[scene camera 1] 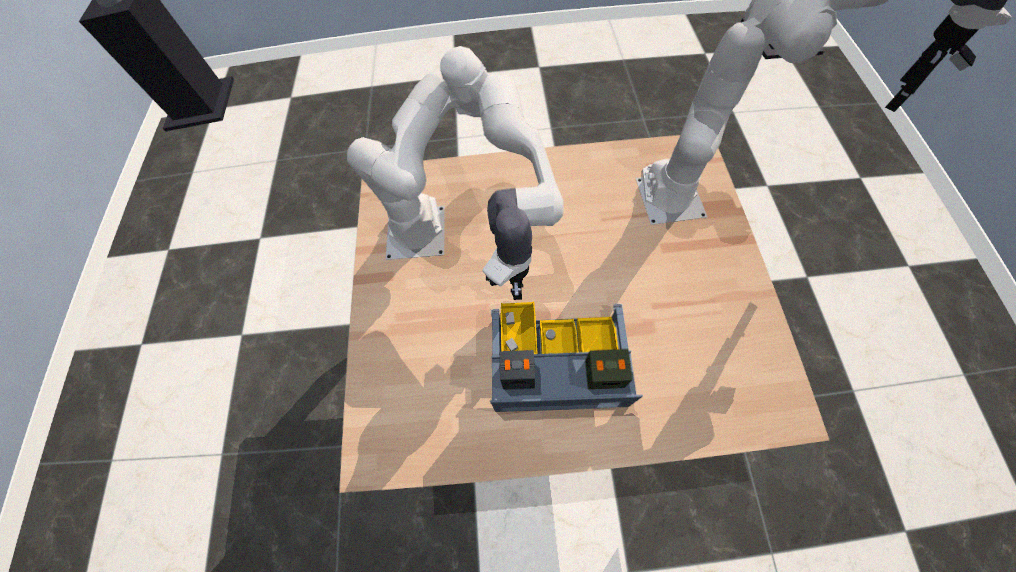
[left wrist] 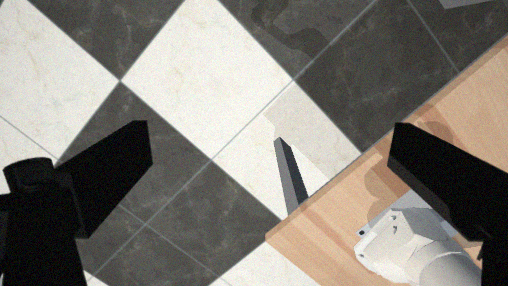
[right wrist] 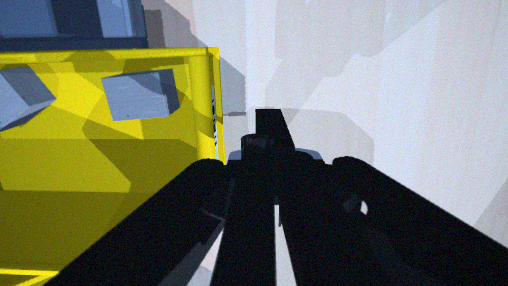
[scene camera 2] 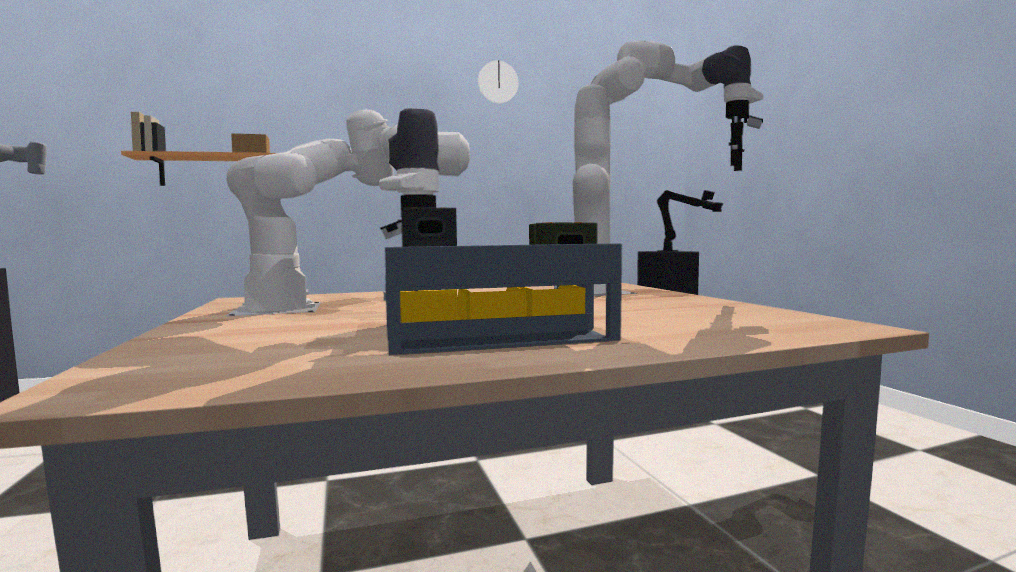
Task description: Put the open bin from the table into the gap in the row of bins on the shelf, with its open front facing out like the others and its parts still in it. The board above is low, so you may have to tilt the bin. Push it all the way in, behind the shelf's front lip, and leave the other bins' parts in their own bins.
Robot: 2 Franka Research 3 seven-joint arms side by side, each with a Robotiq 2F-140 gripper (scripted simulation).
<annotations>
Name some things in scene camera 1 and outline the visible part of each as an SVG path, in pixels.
My left gripper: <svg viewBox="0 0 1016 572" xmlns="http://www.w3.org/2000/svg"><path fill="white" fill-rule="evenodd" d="M979 29L963 28L957 25L948 14L934 31L933 35L936 40L900 79L906 85L901 86L902 89L885 108L895 112L911 94L915 93L933 69L943 60L949 48L963 47Z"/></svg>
A yellow bin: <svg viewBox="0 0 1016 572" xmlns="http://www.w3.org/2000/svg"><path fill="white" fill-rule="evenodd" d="M534 302L501 303L501 351L510 351L506 341L513 338L518 345L518 348L514 351L534 350L534 354L537 354ZM505 313L513 312L515 324L507 325Z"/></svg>
</annotations>
